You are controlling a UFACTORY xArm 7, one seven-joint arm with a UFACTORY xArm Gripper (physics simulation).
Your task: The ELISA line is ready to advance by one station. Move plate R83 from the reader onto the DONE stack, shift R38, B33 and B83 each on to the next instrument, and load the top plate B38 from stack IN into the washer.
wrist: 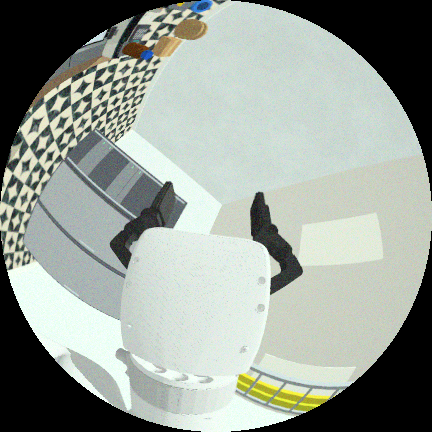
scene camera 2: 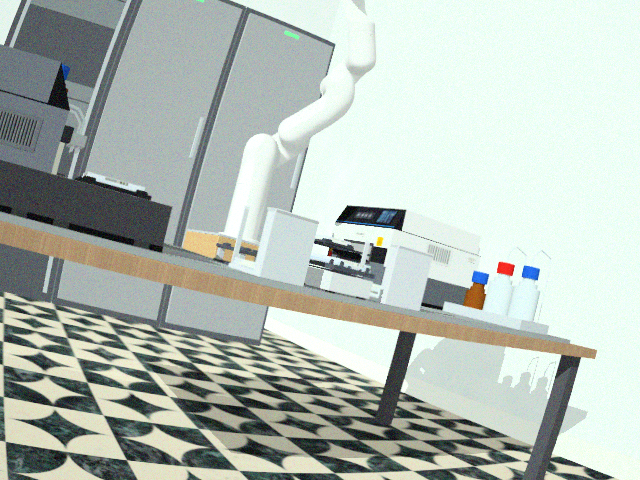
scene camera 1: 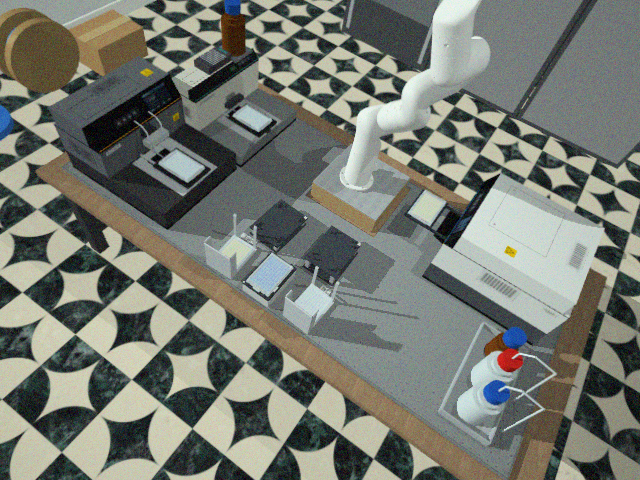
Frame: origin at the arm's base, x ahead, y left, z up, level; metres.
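Seen in the pictures: gripper, fingertip midpoint: (wrist: 212,194); arm's base at its link origin: (scene camera 1: 356,178).
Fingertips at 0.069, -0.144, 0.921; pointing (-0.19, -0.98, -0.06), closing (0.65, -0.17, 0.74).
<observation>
Offsets run from my fingertips to a thing's top centre, as dx, dy, dz. "spot": to the spot under its first point.
My gripper (wrist: 212,194) is open and empty, pointing at the walls and cabinets; it is out of frame in both scene views. Light plates sit on the dark front-left instrument (scene camera 1: 181,165) and on the pale back-left instrument (scene camera 1: 252,118). A cream plate {-0.089, +0.422, -0.845} (scene camera 1: 427,207) lies on the carrier of the white instrument {-0.122, +0.727, -0.712} (scene camera 1: 537,217) (scene camera 2: 439,240) at the right. Another cream plate {+0.458, +0.049, -0.960} (scene camera 1: 237,249) is in the left white holder {+0.446, +0.049, -0.855} (scene camera 1: 219,258) (scene camera 2: 286,246). A bluish plate {+0.444, +0.202, -0.913} (scene camera 1: 269,275) lies between the holders. A whitish plate {+0.423, +0.352, -0.947} (scene camera 1: 313,299) is in the right holder {+0.410, +0.351, -0.855} (scene camera 1: 297,313) (scene camera 2: 406,277). Plate codes are unreadable.
Two dark flat units {spot: +0.272, +0.080, -0.942} (scene camera 1: 279,223) {spot: +0.246, +0.290, -0.922} (scene camera 1: 332,253) lie behind the holders. The arm's base block (scene camera 1: 361,193) is at the rear middle. A tray {spot: +0.257, +0.809, -0.953} (scene camera 1: 462,367) with capped bottles {+0.231, +0.893, -0.735} (scene camera 1: 480,404) (scene camera 2: 524,299) stands front right. Upright posts rise from the holders. An amber bottle {spot: -0.058, -0.481, -0.662} (scene camera 1: 233,33) stands back left.
</observation>
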